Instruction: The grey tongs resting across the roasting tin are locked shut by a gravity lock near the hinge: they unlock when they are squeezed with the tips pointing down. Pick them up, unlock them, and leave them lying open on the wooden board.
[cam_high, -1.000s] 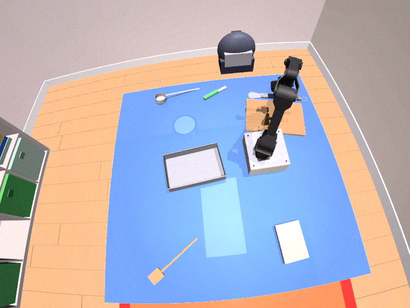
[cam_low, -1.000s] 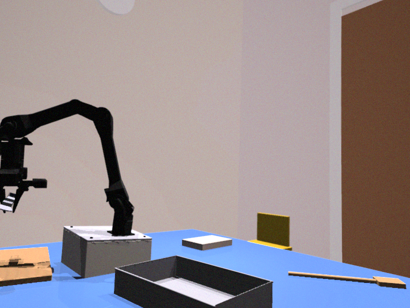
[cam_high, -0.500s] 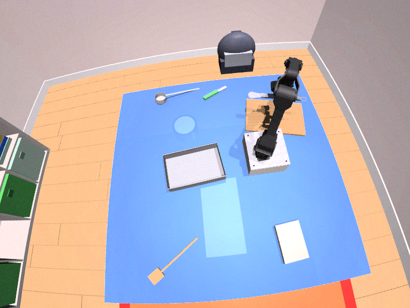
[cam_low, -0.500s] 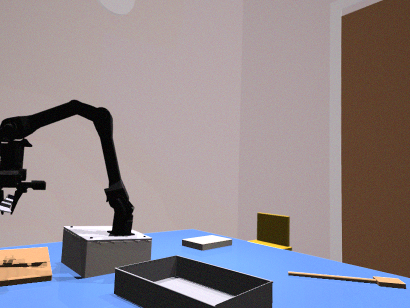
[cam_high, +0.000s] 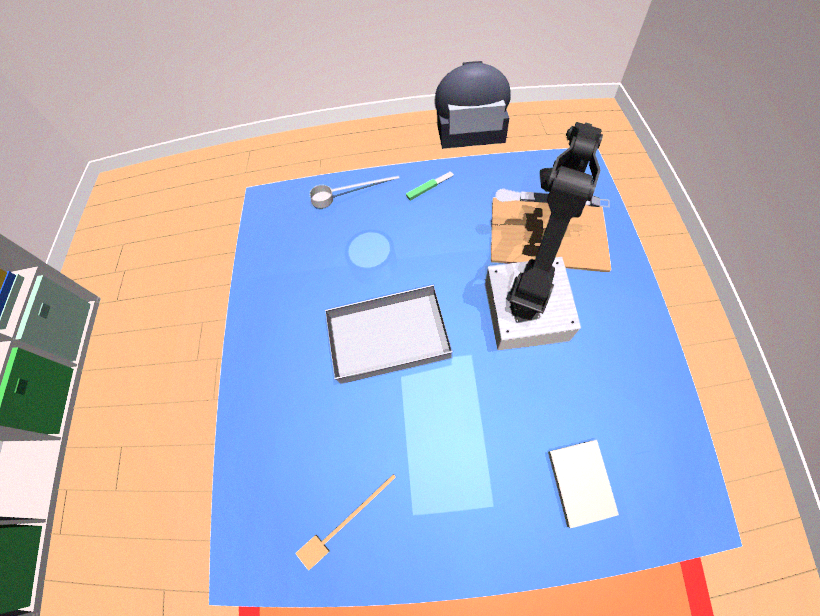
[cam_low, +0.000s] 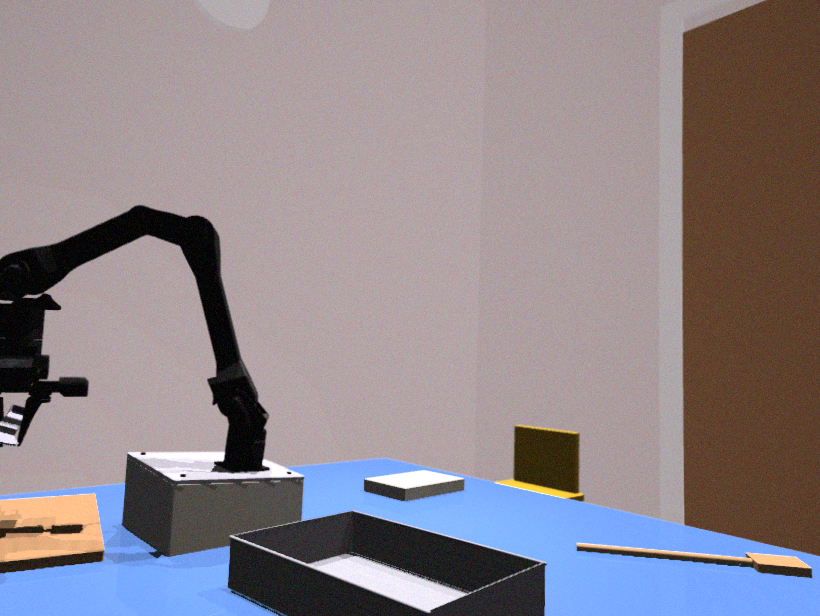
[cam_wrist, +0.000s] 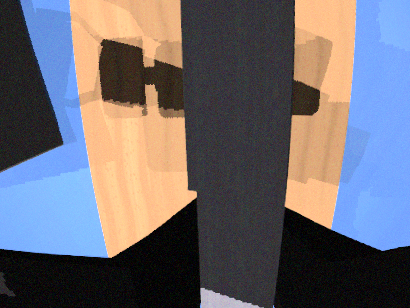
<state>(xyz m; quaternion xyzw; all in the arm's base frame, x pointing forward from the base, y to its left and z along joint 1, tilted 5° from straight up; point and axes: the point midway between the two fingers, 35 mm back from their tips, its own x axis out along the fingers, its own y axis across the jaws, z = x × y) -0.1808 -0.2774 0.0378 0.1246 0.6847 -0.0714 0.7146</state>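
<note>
The wooden board is 12 cm below my gripper tip. Also, from my gripper tip: white block 71 cm to the left, 13 cm ahead, 11 cm below; roasting tin 53 cm ahead, 25 cm to the left, 10 cm below; green-handled tool 32 cm ahead, 26 cm to the right, 12 cm below.
</note>
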